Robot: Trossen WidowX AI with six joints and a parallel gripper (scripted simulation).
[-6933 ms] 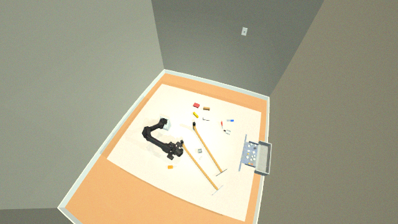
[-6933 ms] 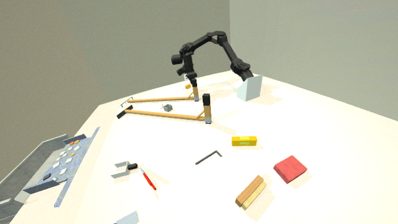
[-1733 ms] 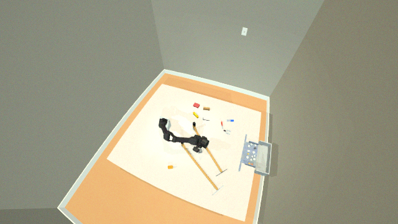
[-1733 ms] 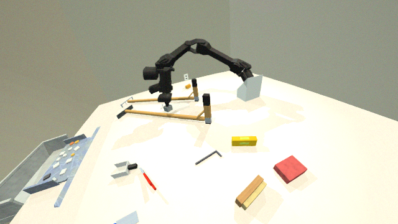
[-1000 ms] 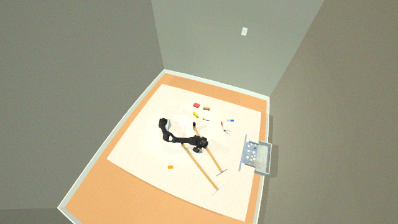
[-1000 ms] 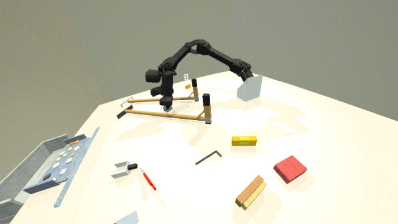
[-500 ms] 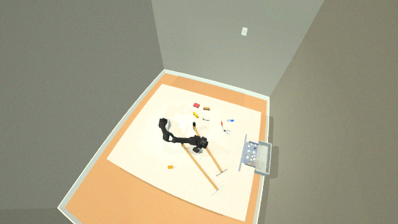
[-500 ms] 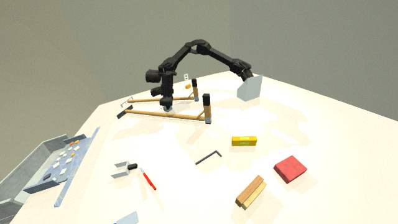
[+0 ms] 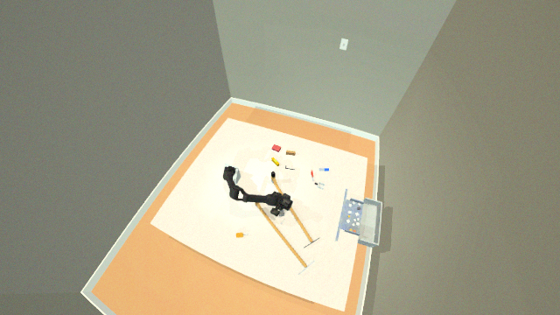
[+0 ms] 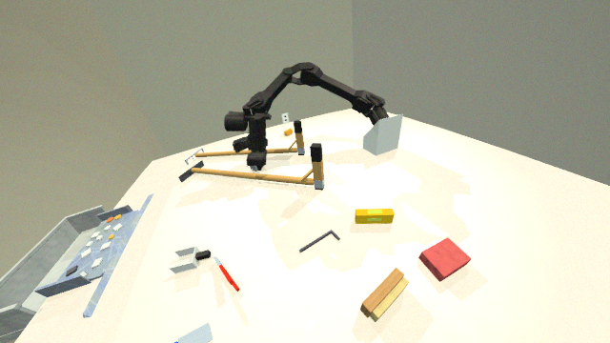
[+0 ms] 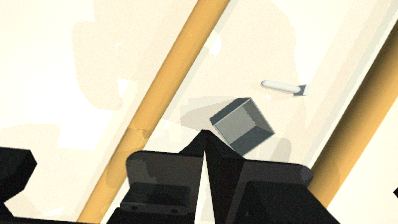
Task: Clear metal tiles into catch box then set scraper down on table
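Right now my gripper tip is 30 mm to the left of the small grey box and 10 mm short of it. The rest, counted from my gripper tip: hex key: 380 mm to the left, 90 mm behind; then long scraper: 60 mm ahead, 60 mm above, 20 mm to the left; then orange piece: 300 mm to the right, 210 mm behind, 10 mm above.
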